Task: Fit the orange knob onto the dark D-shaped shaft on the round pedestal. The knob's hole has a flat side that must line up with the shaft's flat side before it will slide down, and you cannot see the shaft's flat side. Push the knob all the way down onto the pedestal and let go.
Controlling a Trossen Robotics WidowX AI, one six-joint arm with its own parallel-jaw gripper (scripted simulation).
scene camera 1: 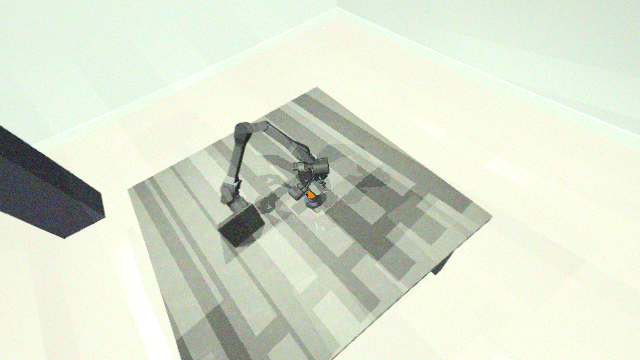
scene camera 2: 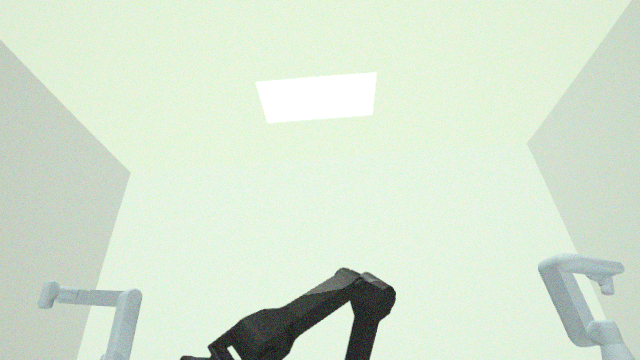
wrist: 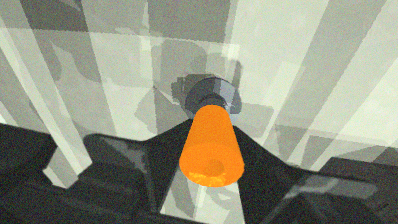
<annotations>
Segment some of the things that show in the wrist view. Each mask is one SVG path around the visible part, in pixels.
My gripper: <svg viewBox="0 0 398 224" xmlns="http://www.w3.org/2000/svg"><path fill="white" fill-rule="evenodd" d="M232 125L243 158L243 172L237 180L245 224L385 224L363 203L377 194L378 188L373 183L350 176L345 177L314 170L309 171L287 165L266 148L258 145L237 126ZM193 119L188 119L166 132L145 141L119 138L102 133L85 135L82 139L83 146L93 163L77 175L78 179L68 188L53 185L52 181L43 172L48 167L48 163L50 163L58 147L50 134L0 123L0 224L209 224L160 213L179 167L180 157Z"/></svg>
An orange knob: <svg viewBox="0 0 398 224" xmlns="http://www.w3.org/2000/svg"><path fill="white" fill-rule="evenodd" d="M207 105L199 109L194 117L180 157L179 166L184 175L197 184L208 187L224 187L241 177L243 158L229 114L220 106Z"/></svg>
</annotations>
